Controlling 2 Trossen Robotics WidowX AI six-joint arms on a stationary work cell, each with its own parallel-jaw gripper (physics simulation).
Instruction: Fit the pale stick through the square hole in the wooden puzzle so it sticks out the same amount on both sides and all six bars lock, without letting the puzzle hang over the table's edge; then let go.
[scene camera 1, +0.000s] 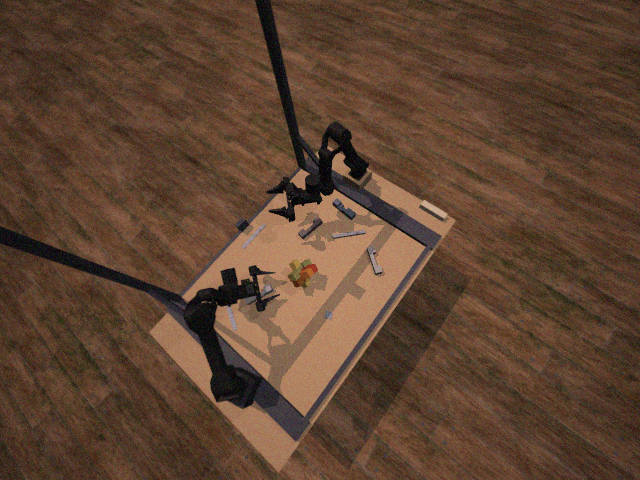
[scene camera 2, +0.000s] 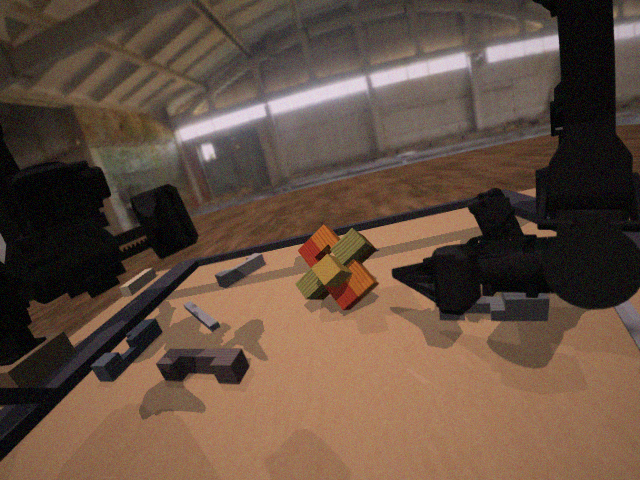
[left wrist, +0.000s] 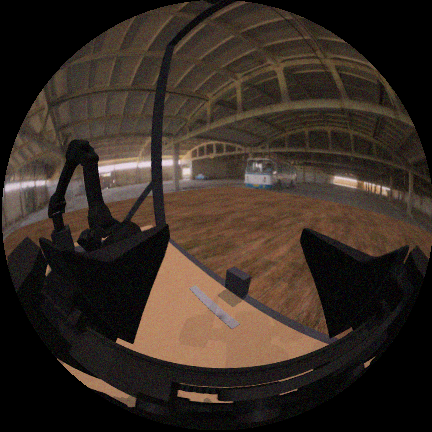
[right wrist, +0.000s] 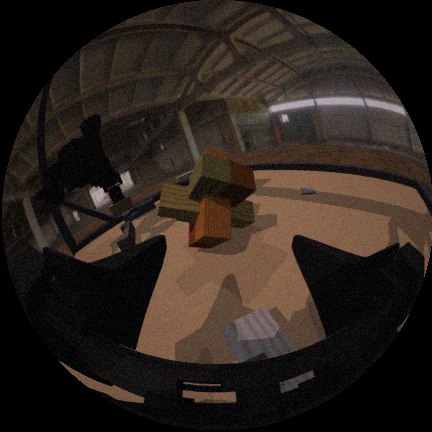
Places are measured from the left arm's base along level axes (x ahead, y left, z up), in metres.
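Where they show: left gripper, fingertip midpoint: (scene camera 1: 267, 201) (scene camera 2: 80, 253) (left wrist: 238, 233) (right wrist: 37, 186); right gripper, fingertip midpoint: (scene camera 1: 277, 283) (scene camera 2: 409, 267) (right wrist: 231, 242); left arm's base at its link origin: (scene camera 1: 357, 172) (scene camera 2: 17, 352) (right wrist: 118, 200); right arm's base at its link origin: (scene camera 1: 237, 388) (left wrist: 59, 229).
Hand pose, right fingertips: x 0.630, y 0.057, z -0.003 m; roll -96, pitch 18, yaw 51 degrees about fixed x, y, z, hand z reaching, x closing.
Things, the pixels of their top centre, and the offset from my right fingertips.
- pale cream stick at its top centre: (scene camera 2: 137, 277) (scene camera 1: 434, 209) dy +0.323, dx -0.694, dz -0.032 m
- grey notched bar at its top centre: (right wrist: 287, 385) (scene camera 2: 489, 292) (scene camera 1: 257, 293) dy -0.049, dx +0.083, dz -0.032 m
- brown notched bar at its top centre: (scene camera 2: 197, 356) (right wrist: 123, 228) (scene camera 1: 310, 226) dy -0.072, dx -0.291, dz -0.032 m
- dark block at its top centre: (left wrist: 237, 272) (scene camera 1: 240, 222) dy -0.335, dx -0.104, dz -0.005 m
The wooden puzzle (scene camera 1: 302, 273) (scene camera 2: 332, 269) (right wrist: 212, 177), of green, yellow, orange and red bars, stands tilted on the mid-table. A dark gap shows between its upper bars in scene camera 2; whether it is the square hole I cannot tell. The pale cream stick (scene camera 1: 433, 210) (scene camera 2: 138, 281) lies outside the dark rail near the table's right corner in scene camera 1. My right gripper (scene camera 1: 277, 284) (right wrist: 231, 242) is open and empty, low, its fingertips pointing at the puzzle a short way off. My left gripper (scene camera 1: 269, 200) (left wrist: 238, 233) is open and empty above the table's far edge, away from puzzle and stick.
A grey notched bar (scene camera 1: 266, 290) (scene camera 2: 522, 306) lies under the right gripper. A brown notched bar (scene camera 1: 310, 227) (scene camera 2: 204, 361), a blue-grey one (scene camera 1: 343, 208) (scene camera 2: 142, 333), a light one (scene camera 1: 374, 260) and thin strips (scene camera 1: 348, 234) (left wrist: 215, 307) lie around. A dark block (scene camera 1: 241, 224) (left wrist: 238, 282) sits at the edge.
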